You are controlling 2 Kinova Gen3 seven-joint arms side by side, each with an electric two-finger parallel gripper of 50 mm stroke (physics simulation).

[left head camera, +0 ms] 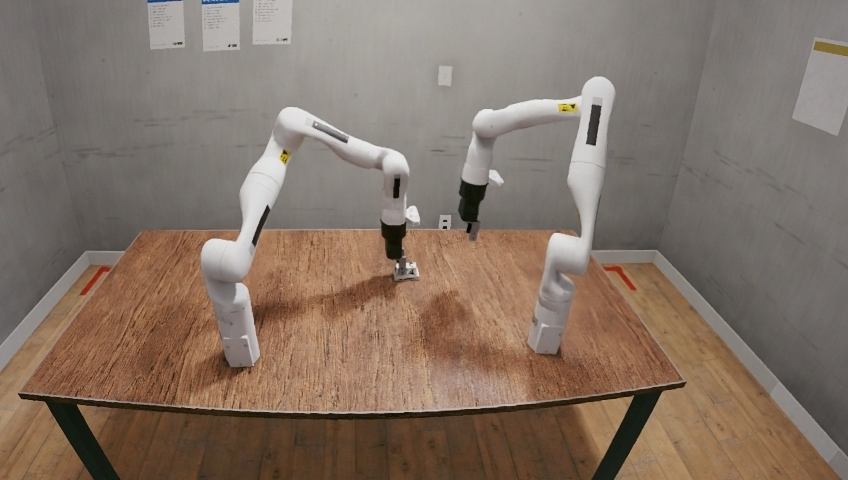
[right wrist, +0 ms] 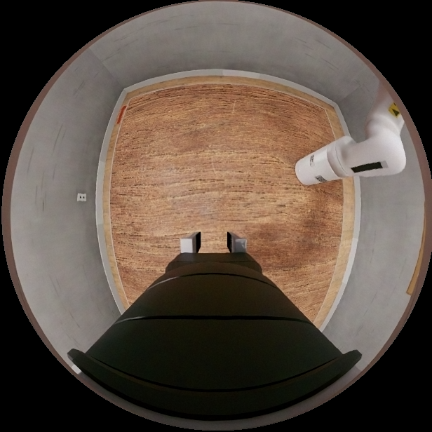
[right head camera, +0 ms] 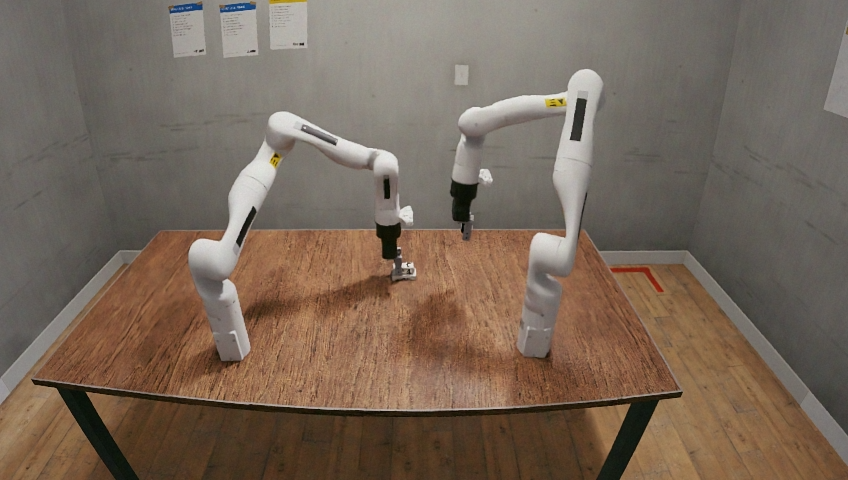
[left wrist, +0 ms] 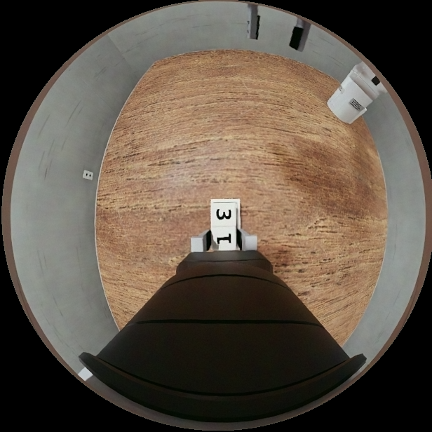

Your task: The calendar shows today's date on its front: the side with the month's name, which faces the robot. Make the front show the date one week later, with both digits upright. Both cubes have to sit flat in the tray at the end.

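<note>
The small white calendar tray point(left head camera: 407, 277) point(right head camera: 404, 277) point(left wrist: 239, 212) stands on the table and holds two white cubes side by side. The top of the right cube point(left wrist: 223, 214) shows a 3, and the top of the left cube point(left wrist: 223, 239) shows a 1. Both appear seated in the tray. The front digits are too small and partly covered to read surely. My left gripper point(left head camera: 402, 267) point(right head camera: 397, 266) point(left wrist: 223, 236) is open, pointing down, with its fingers on either side of the left cube. My right gripper point(left head camera: 473, 230) point(right head camera: 467, 228) point(right wrist: 213, 238) is open and empty, high above the table.
The wooden table point(left head camera: 333, 356) point(right head camera: 333, 356) carries both arm bases near its front edge. My right arm's raised forearm and gripper hang to the right of the tray in both head views. A grey wall point(left head camera: 357, 71) stands behind the table.
</note>
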